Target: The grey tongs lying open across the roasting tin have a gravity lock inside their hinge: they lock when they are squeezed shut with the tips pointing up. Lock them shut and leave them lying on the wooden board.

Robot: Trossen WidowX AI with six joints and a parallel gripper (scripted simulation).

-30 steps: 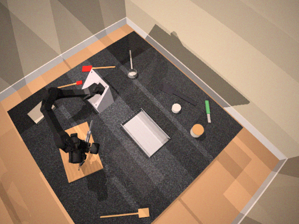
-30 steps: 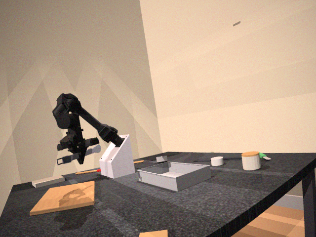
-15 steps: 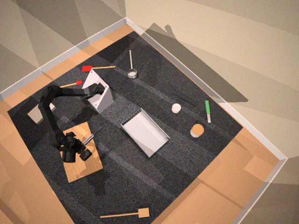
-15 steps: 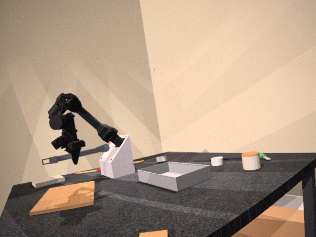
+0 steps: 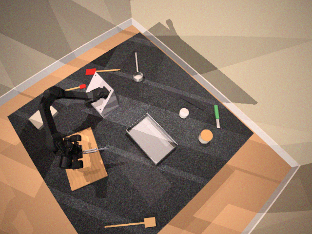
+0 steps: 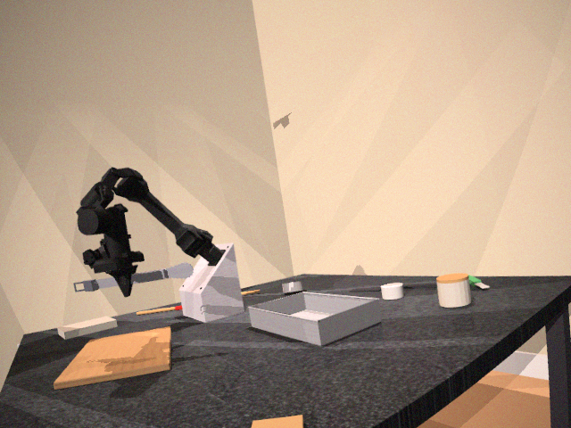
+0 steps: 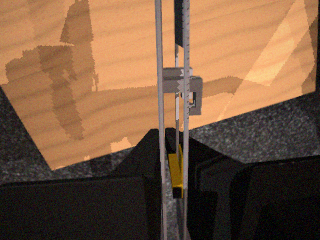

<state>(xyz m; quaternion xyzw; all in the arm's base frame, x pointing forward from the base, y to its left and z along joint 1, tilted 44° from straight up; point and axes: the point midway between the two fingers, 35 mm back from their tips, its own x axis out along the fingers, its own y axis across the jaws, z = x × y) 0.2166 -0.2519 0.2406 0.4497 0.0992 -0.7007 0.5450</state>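
Now: the wooden board 40 mm behind my gripper tip, 30 mm to the right of it and 140 mm below it. The rest, counted from my gripper tip: white block: 480 mm behind, 70 mm to the right, 130 mm below; grey roasting tin: 180 mm ahead, 400 mm to the left, 120 mm below; yellow lock piece: 10 mm to the right, 40 mm above.
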